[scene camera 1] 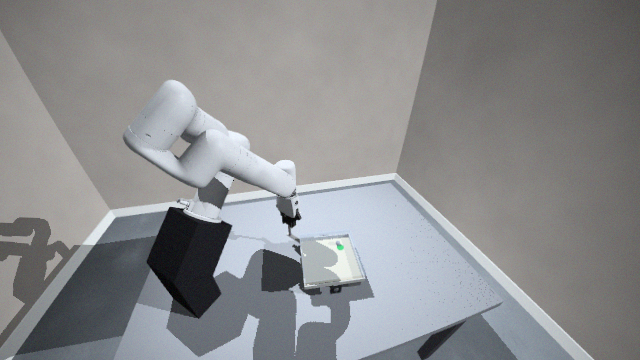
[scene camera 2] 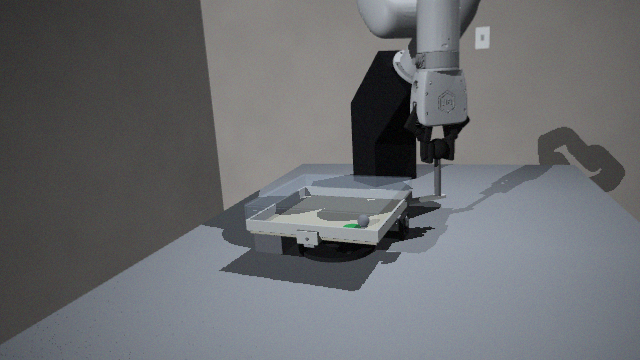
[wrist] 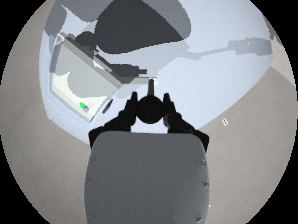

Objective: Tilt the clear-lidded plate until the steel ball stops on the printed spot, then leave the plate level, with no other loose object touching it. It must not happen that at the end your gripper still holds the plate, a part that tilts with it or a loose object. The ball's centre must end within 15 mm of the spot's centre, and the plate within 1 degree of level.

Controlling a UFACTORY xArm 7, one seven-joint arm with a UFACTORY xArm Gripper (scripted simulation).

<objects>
same spot on clear-lidded plate: (scene camera 2: 343, 208) = (scene camera 1: 350, 238)
</objects>
